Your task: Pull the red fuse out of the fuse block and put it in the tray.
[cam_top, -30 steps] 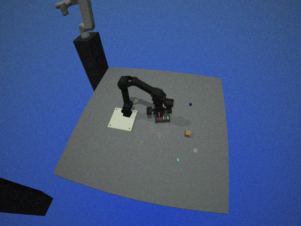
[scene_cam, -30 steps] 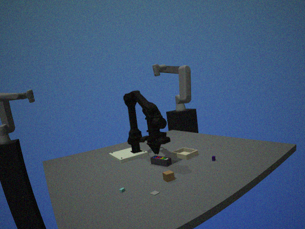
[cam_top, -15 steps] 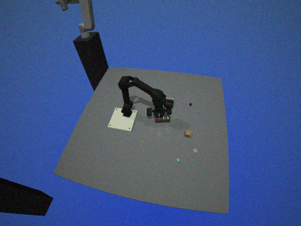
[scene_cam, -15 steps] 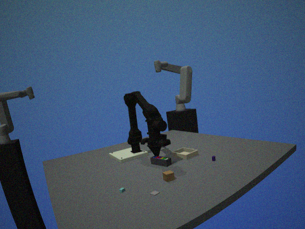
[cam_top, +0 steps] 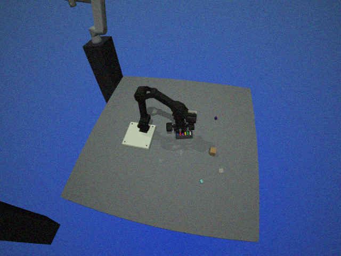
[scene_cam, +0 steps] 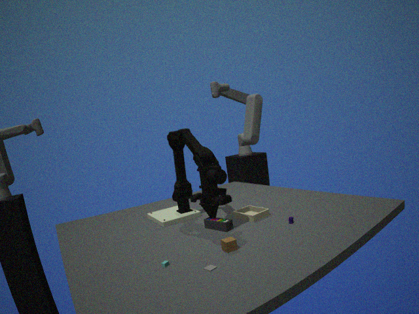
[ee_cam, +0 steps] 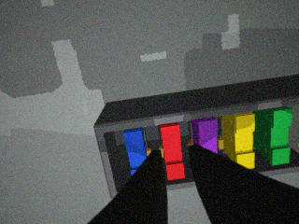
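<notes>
Now: gripper tip 20 mm above the red fuse. The rest, counted from my gripper tip: brown cube: 250 mm ahead, 80 mm to the right, 20 mm below; purple cylinder: 230 mm to the left, 230 mm ahead, 30 mm below; tray: 190 mm to the left, 40 mm below, 10 mm ahead.
</notes>
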